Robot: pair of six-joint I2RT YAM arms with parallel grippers.
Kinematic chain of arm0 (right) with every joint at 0, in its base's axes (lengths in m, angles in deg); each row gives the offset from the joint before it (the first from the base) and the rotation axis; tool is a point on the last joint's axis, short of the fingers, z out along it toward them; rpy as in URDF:
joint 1: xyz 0 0 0.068 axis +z
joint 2: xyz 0.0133 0.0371 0.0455 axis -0.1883 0.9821 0
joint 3: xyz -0.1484 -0.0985 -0.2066 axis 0.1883 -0.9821 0
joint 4: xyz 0.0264 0.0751 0.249 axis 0.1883 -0.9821 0
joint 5: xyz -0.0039 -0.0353 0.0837 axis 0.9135 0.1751 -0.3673
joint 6: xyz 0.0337 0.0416 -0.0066 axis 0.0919 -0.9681 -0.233
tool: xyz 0 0 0 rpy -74.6 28.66 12.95
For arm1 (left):
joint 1: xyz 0 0 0.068 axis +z
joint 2: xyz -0.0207 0.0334 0.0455 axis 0.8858 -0.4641 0
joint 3: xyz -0.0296 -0.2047 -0.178 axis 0.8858 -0.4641 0
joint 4: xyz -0.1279 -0.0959 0.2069 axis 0.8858 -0.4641 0
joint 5: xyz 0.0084 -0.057 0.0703 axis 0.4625 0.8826 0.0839
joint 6: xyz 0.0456 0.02 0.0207 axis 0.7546 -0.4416 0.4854
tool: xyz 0 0 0 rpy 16.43 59.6 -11.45
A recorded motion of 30 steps. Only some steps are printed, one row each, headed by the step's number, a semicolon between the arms.
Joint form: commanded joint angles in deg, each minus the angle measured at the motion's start. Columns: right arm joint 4, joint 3, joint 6, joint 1, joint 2, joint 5; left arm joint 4, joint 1, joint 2, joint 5, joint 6, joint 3.
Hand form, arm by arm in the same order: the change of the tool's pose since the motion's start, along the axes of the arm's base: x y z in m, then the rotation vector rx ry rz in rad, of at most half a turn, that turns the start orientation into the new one. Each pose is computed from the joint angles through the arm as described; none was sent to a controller.
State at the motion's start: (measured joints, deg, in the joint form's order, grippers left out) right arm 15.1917 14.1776 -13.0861 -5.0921 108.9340 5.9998; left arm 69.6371 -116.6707 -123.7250 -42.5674 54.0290 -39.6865
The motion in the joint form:
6: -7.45 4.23 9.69 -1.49 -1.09 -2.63; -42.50 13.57 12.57 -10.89 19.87 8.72
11: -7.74 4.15 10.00 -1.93 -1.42 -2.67; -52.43 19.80 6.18 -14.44 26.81 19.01
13: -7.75 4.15 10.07 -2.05 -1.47 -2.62; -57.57 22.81 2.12 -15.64 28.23 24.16
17: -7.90 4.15 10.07 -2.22 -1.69 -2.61; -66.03 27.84 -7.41 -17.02 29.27 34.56
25: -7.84 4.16 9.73 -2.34 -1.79 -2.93; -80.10 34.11 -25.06 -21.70 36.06 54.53
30: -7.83 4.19 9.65 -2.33 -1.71 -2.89; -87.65 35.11 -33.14 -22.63 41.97 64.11
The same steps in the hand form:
6: -0.0005 -0.0049 0.0174 -0.0338 -0.1260 0.0305; 0.0426 0.0600 0.0278 0.4624 -0.0760 0.3622
11: -0.0013 -0.0065 0.0176 -0.0354 -0.1304 0.0239; 0.0853 0.0685 0.0428 0.6292 -0.0876 0.4760
13: -0.0013 -0.0070 0.0178 -0.0361 -0.1322 0.0210; 0.1076 0.0740 0.0448 0.7059 -0.0458 0.5189
17: -0.0018 -0.0076 0.0182 -0.0362 -0.1334 0.0179; 0.1539 0.0824 0.0411 0.8235 0.0612 0.5762
25: -0.0022 -0.0080 0.0188 -0.0332 -0.1306 0.0207; 0.2326 0.0970 0.0243 1.0700 0.1602 0.6149
30: -0.0019 -0.0080 0.0187 -0.0330 -0.1286 0.0201; 0.2603 0.0956 0.0109 1.2014 0.1684 0.5365

